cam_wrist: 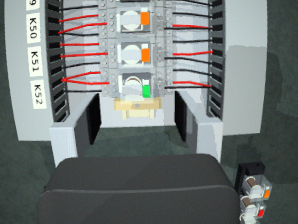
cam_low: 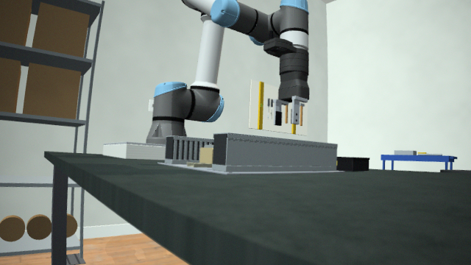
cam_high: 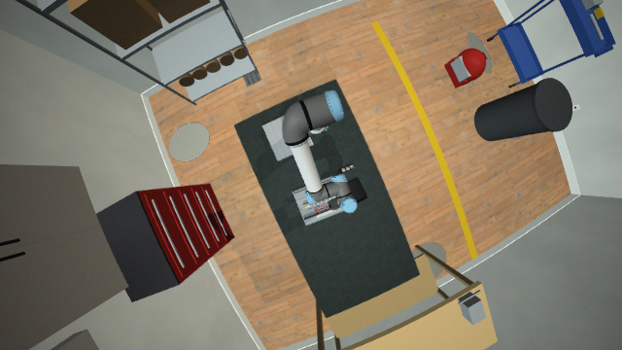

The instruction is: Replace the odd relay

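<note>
The white relay is 80 mm below my hand. From my hand the other things lie so: tray (10 mm ahead, 170 mm to the left, 110 mm below); panel (10 mm ahead, 110 mm to the right, 120 mm below).
</note>
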